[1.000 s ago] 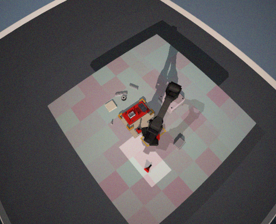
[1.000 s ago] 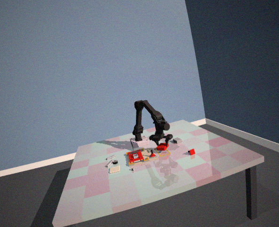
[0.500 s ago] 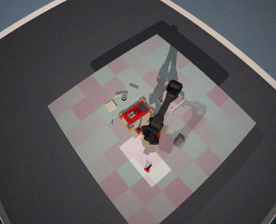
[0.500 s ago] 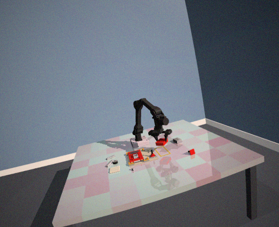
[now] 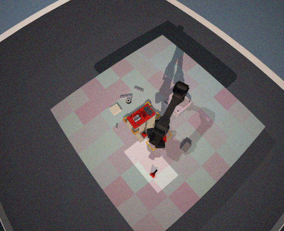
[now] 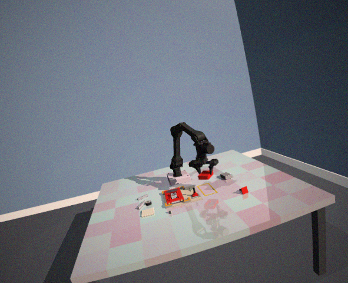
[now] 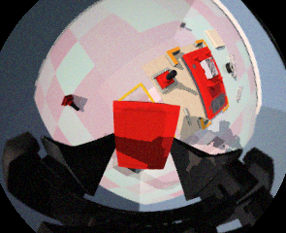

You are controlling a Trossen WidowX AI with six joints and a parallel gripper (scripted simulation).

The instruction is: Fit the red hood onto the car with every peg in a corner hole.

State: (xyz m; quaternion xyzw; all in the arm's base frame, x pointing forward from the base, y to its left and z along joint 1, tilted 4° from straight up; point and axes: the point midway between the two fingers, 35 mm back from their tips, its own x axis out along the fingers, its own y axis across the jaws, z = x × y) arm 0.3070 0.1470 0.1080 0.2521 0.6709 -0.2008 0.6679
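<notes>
Right now my gripper tip is 30 mm short of the white engine block, 230 mm to the left of it and 80 mm above it. Also, from my gripper tip: cream plate: 110 mm ahead, 410 mm to the right, 100 mm below; red hood: 10 mm above.
</notes>
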